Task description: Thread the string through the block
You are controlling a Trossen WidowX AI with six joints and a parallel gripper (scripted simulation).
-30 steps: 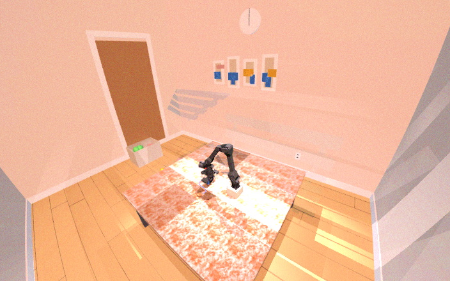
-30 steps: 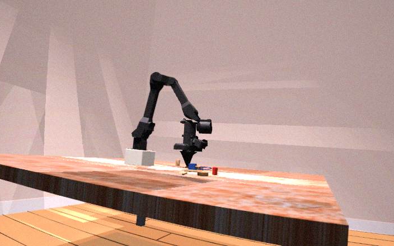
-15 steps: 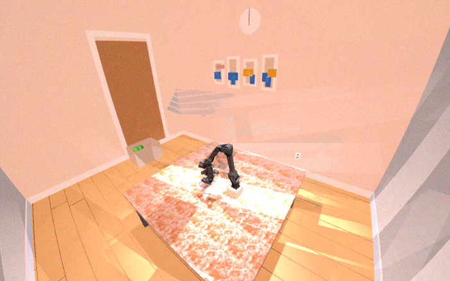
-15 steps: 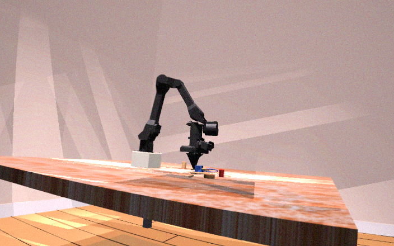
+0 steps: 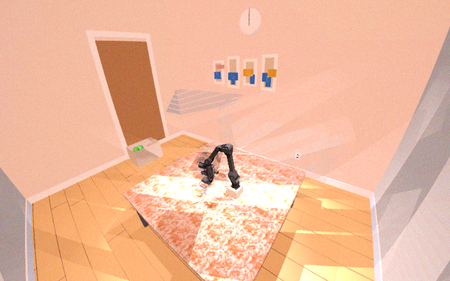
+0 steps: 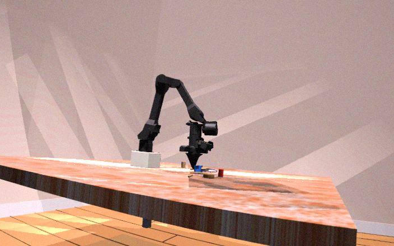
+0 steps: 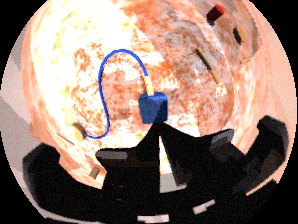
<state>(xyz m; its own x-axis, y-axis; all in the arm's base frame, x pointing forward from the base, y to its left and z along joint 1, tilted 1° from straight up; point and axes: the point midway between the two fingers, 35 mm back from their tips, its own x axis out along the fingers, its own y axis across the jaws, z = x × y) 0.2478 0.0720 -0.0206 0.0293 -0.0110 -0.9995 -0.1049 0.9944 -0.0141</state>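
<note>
Right now my gripper tip is 40 mm short of the thin wooden stick and 10 mm to the right of it. Round my gripper tip: red cylinder (200 mm ahead, 110 mm to the right); then round button (30 mm behind, 160 mm to the left, 10 mm below); then tan block (190 mm behind, 180 mm to the left).
</note>
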